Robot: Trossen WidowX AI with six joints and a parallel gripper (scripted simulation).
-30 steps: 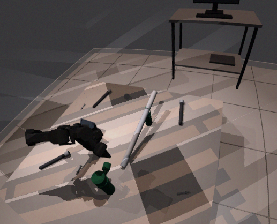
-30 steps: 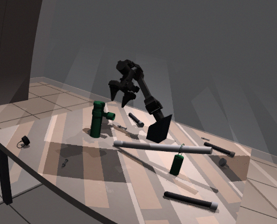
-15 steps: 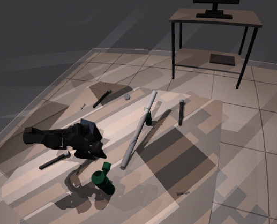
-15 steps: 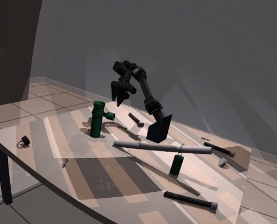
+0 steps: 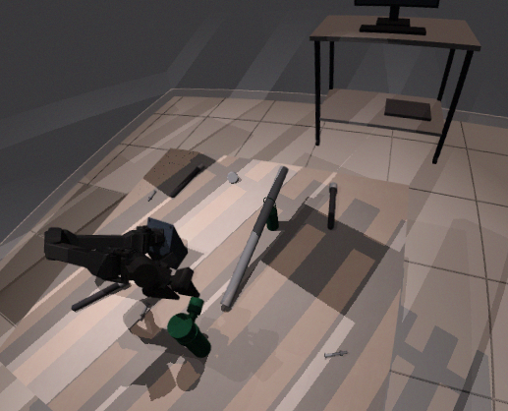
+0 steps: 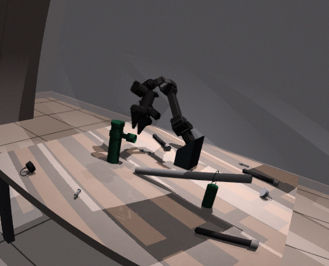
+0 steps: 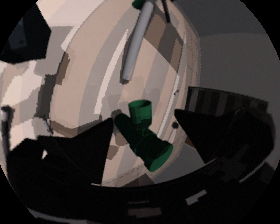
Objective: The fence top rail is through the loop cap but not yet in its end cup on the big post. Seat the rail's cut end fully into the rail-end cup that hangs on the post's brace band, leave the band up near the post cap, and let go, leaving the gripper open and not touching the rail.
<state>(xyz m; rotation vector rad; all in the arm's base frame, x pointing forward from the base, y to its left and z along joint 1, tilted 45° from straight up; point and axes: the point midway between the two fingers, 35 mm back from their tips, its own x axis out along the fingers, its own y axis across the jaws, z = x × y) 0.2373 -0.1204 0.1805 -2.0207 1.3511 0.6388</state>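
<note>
My gripper tip is now 2 cm short of the rail-end cup, 2 cm to the left of it and 3 cm above it. Also, from my gripper tip: black clamp 46 cm ahead, 29 cm to the right, 16 cm below; green line post 13 cm ahead, 43 cm to the left, 7 cm below.
</note>
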